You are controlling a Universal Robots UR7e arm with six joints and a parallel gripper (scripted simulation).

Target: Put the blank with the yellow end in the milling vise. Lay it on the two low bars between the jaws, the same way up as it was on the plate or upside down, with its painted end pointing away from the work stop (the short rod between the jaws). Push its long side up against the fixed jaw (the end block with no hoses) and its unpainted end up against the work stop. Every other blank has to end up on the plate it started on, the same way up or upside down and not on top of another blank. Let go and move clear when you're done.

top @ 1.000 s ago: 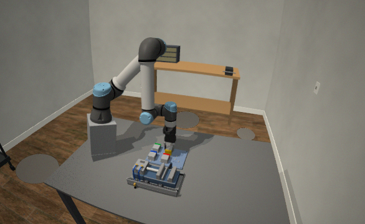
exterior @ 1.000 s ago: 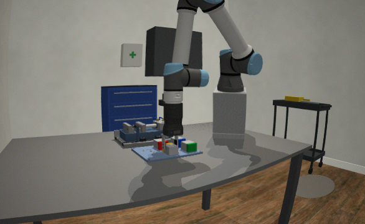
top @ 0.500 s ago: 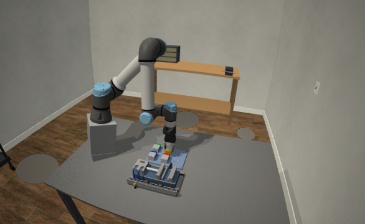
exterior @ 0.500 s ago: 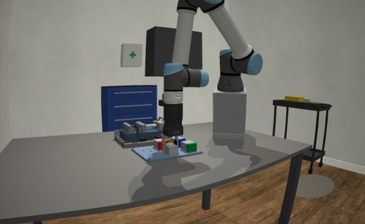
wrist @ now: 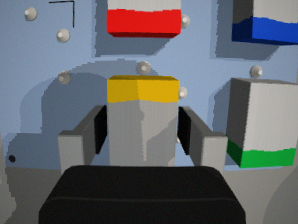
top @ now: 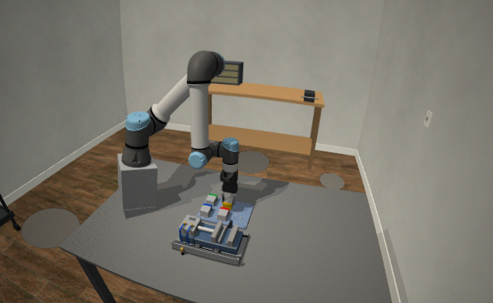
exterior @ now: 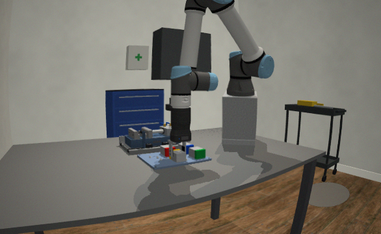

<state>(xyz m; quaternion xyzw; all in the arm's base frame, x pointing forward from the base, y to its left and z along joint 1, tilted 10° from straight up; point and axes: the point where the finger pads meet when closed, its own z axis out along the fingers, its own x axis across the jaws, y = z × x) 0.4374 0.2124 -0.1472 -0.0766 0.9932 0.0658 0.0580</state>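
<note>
Now: the yellow-ended blank 2 cm below my hand. Round my hand: light blue plate: 4 cm to the right, 4 cm below; then green-ended blank: 9 cm behind, 2 cm to the right, 2 cm below; then red-ended blank: 1 cm ahead, 9 cm to the right, 2 cm below.
</note>
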